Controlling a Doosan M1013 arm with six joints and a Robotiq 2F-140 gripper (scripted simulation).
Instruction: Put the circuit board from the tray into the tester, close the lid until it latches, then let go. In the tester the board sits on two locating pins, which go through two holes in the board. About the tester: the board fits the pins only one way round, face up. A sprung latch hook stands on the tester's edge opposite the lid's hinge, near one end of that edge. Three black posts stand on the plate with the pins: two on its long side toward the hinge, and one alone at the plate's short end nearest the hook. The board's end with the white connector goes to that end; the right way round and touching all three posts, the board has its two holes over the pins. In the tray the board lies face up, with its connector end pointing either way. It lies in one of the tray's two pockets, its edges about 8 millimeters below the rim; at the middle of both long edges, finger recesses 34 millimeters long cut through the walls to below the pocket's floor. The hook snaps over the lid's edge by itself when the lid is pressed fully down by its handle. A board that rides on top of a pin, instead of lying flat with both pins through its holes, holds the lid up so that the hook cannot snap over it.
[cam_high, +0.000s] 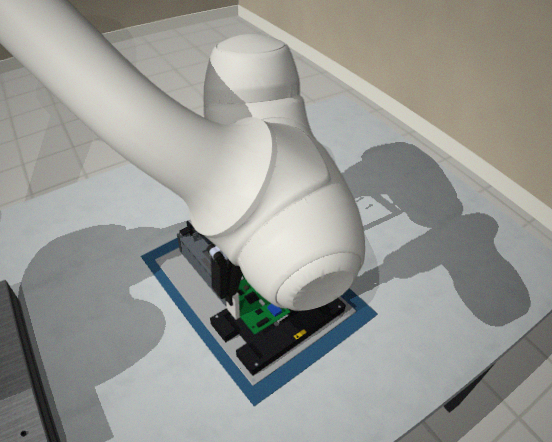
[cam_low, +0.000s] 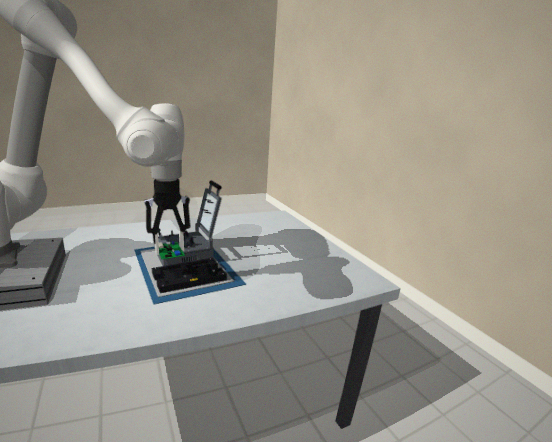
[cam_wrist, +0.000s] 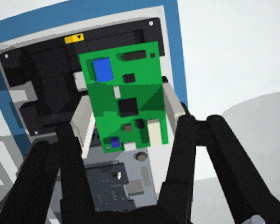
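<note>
Now: hand 2 cm above the green circuit board. The rest, counted from my hand: latch hook (3 cm ahead, 22 cm to the left, 5 cm below); tester lid (21 cm ahead, 15 cm to the left, 5 cm above).
</note>
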